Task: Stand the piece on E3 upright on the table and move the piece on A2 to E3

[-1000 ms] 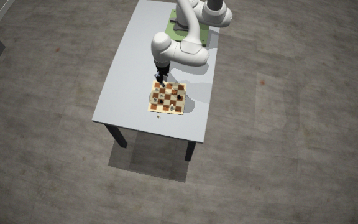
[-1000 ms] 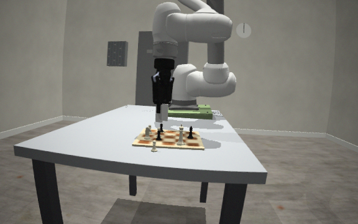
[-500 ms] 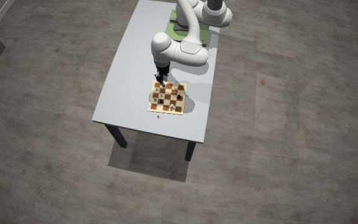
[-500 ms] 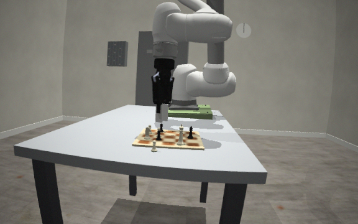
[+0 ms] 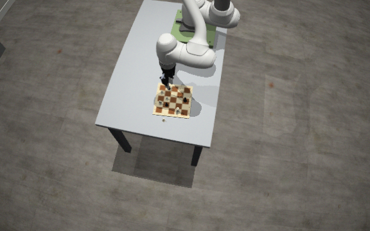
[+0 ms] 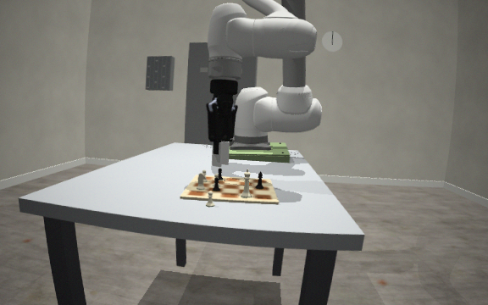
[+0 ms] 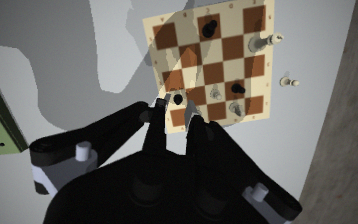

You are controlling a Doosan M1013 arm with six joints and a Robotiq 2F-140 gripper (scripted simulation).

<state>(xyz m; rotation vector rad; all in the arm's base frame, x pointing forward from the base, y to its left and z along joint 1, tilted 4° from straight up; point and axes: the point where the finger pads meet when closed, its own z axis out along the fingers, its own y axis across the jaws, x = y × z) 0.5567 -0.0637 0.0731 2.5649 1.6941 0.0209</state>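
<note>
Right now my hand is 7 cm short of the chessboard, 4 cm to the right of it and 8 cm above it.
</note>
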